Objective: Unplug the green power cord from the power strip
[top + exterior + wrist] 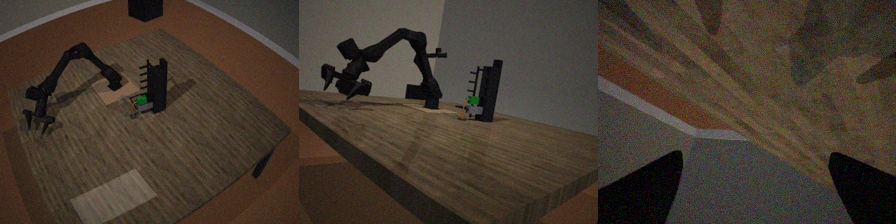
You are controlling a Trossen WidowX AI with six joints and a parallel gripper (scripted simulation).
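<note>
The green plug is 54 cm to the left of my gripper tip, 25 cm ahead of it and 5 cm above it.
</note>
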